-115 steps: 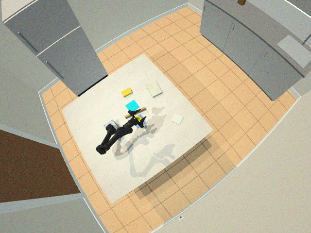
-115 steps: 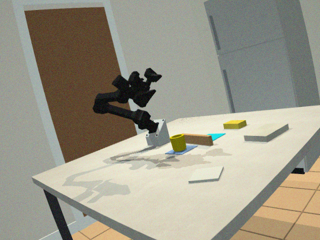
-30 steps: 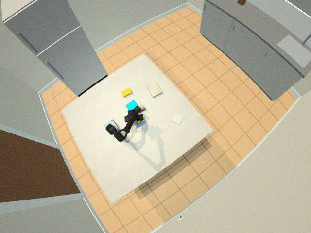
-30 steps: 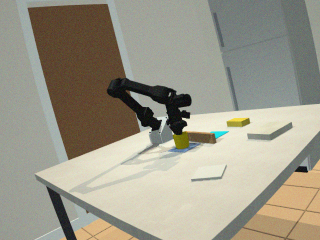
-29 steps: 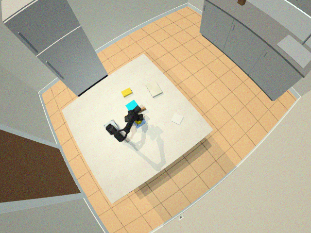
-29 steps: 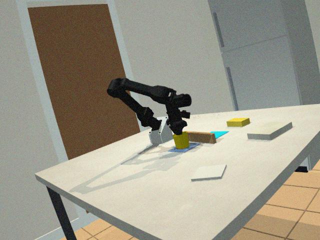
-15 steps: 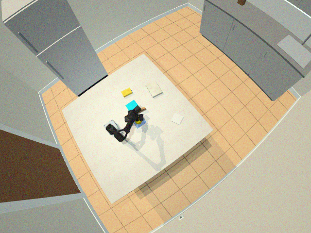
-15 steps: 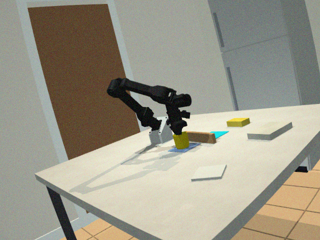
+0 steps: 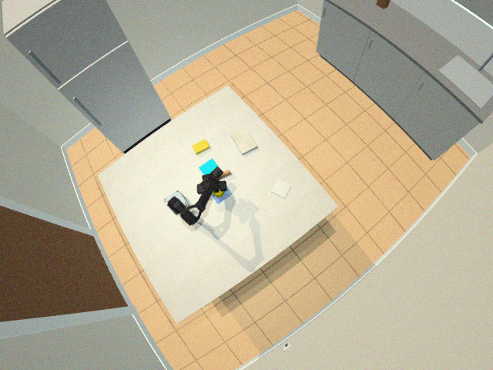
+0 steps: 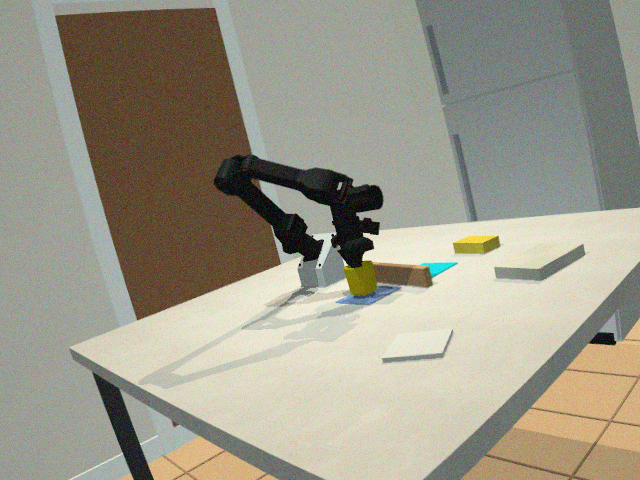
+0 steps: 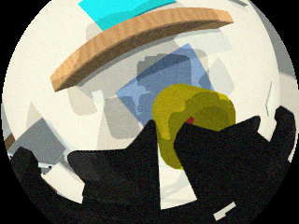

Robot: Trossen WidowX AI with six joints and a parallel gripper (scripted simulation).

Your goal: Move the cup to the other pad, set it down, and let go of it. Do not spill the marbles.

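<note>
Now: the cyan pad 8 cm ahead of my gripper tip, 17 cm to the left of it and 5 cm below it. From my gripper tip the other things lie so: yellow cup (2 cm ahead, 2 cm to the right); wooden bar (6 cm ahead, 8 cm to the left, 3 cm below); blue pad (3 cm ahead, 1 cm to the right, 5 cm below).
</note>
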